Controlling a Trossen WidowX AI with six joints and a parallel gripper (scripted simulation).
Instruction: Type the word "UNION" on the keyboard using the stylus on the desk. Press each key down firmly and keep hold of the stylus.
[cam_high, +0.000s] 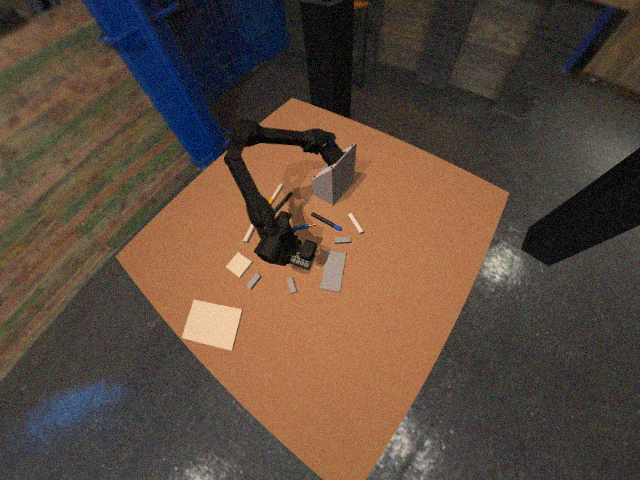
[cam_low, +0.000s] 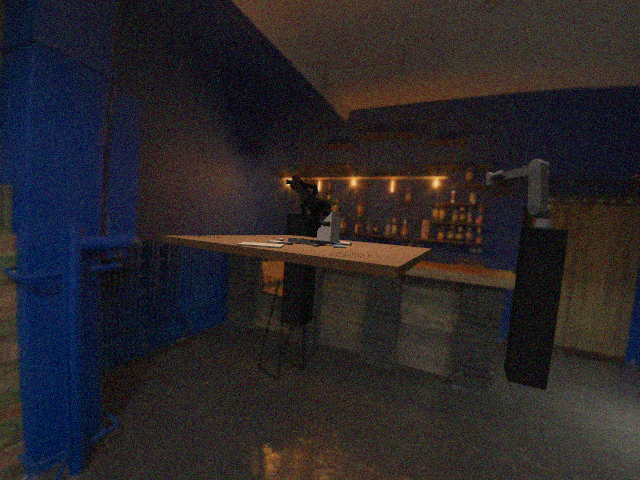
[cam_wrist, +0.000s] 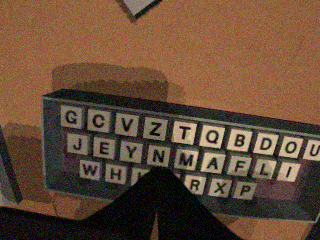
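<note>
Now: the stylus 120 mm behind my gripper tip, 50 mm to the right of it and 30 mm below it. Round my gripper tip: grey slab 50 mm behind, 150 mm to the left, 40 mm below; small tan pad 160 mm ahead, 150 mm to the right, 40 mm below; large tan sheet 380 mm ahead, 70 mm to the right, 40 mm below.
</note>
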